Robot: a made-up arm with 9 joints.
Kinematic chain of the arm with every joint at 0, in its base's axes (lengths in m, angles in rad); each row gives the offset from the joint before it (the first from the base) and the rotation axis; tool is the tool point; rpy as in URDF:
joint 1: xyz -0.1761 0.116 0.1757 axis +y
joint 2: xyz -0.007 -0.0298 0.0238 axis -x
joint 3: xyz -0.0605 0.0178 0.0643 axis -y
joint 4: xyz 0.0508 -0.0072 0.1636 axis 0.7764 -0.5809 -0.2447
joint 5: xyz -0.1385 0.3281 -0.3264 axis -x
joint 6: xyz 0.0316 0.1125 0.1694 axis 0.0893 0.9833 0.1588
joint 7: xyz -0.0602 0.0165 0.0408 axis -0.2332 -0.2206 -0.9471
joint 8: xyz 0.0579 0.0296 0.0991 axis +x
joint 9: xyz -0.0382 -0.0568 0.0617 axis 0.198 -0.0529 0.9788
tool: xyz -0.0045 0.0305 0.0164 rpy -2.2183 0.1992 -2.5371
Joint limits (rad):
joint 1: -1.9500..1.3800
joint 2: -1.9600..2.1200
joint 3: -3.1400..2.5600
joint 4: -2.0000..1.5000
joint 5: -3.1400..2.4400
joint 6: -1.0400..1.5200
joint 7: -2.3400..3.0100
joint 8: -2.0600..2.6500
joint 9: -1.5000..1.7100
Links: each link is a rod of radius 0.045 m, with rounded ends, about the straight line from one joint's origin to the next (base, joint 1, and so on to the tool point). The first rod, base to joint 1, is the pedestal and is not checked.
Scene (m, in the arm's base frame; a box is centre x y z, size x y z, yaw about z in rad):
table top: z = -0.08
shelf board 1: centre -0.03 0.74 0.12 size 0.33 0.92 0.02 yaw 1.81
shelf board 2: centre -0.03 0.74 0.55 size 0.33 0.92 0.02 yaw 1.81
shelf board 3: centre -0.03 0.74 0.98 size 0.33 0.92 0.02 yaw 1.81
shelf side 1: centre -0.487 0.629 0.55 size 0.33 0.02 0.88 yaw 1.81
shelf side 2: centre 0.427 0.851 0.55 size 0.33 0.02 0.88 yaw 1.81
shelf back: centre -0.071 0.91 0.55 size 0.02 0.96 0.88 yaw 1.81
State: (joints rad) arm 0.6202 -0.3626 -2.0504 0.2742 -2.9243 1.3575 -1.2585 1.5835 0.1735
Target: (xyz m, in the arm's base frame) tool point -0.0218 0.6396 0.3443
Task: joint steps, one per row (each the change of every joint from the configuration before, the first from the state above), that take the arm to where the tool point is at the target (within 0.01 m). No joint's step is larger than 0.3 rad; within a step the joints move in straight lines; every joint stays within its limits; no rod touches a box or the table.
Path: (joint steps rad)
1: 0.1522 -0.2650 0.1805 0.2379 0.1339 -0.0482 0.0438 0.0016 0.0176
2: 0.1521 -0.2650 0.1805 0.2378 0.1338 -0.0481 0.0438 0.0015 0.0176
3: 0.1522 -0.2649 0.1806 0.2379 0.1339 -0.0482 0.0437 0.0016 0.0177
4: -0.0454 0.0860 -0.0760 0.0473 -0.2058 -0.0532 0.0579 -0.0016 0.0206
5: -0.0453 0.0861 -0.0759 0.0473 -0.2057 -0.0532 0.0579 -0.0016 0.0205
6: -0.0453 0.0860 -0.0759 0.0473 -0.2058 -0.0532 0.0579 -0.0017 0.0206

